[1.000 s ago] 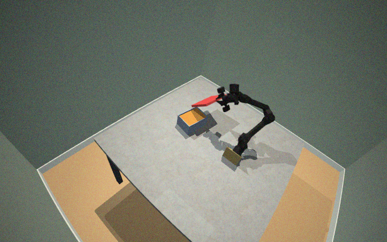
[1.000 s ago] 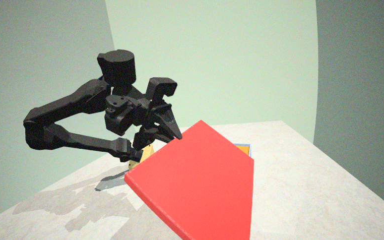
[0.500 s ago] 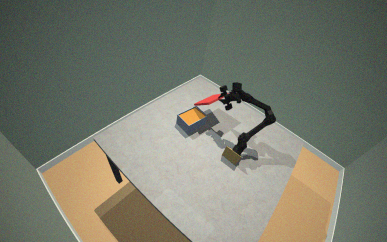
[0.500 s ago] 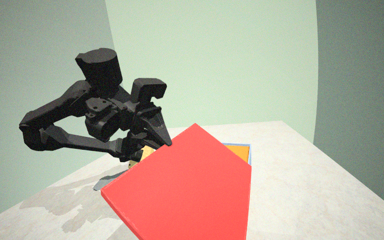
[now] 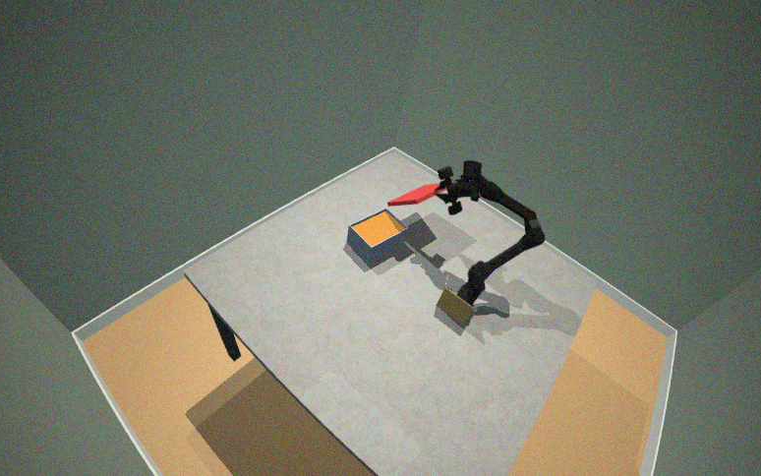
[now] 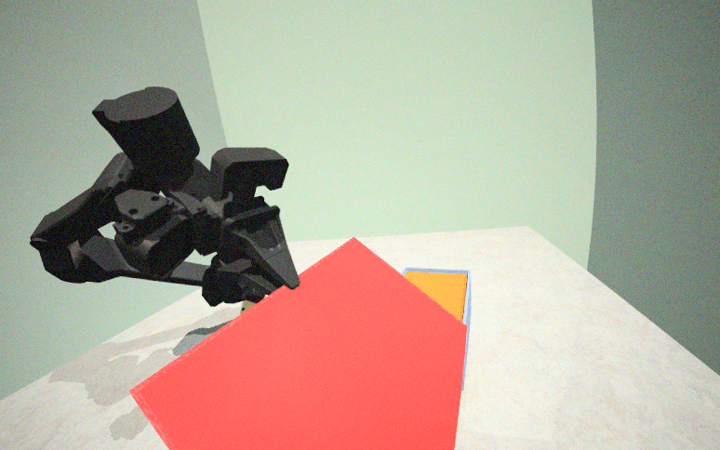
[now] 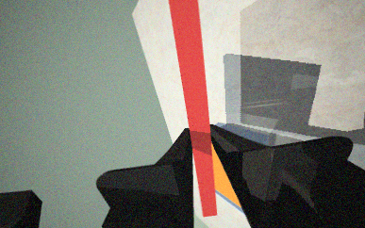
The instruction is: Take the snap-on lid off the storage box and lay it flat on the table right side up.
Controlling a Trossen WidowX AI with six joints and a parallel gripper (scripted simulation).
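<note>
The lid lies 70 mm ahead of my gripper tip and 50 mm below it. From my gripper tip the other things lie so: pale blue storage box 80 mm ahead, 220 mm to the left, 180 mm below.
</note>
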